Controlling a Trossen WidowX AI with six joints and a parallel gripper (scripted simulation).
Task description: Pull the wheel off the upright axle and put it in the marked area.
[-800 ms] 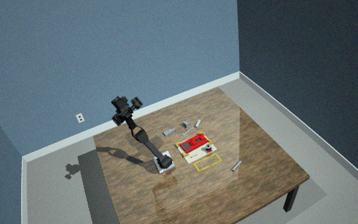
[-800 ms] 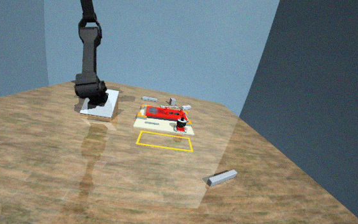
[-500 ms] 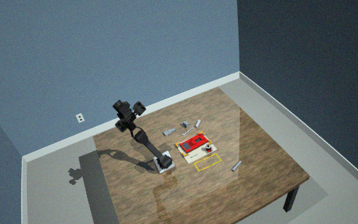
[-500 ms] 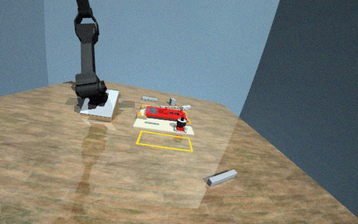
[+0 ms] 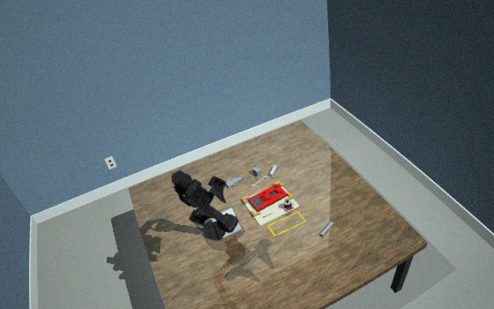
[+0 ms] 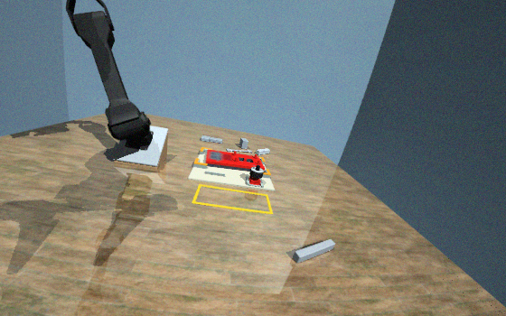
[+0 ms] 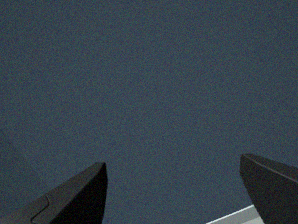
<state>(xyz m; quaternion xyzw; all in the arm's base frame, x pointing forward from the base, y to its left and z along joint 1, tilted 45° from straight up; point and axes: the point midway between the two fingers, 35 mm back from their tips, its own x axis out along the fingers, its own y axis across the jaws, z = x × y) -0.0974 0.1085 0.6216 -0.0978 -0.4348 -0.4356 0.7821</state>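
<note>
Right now the wheel is 44 cm ahead of my gripper tip, 35 cm to the left of it and 55 cm below it. Also, from my gripper tip: grey bar: 53 cm ahead, 10 cm to the left, 58 cm below.
</note>
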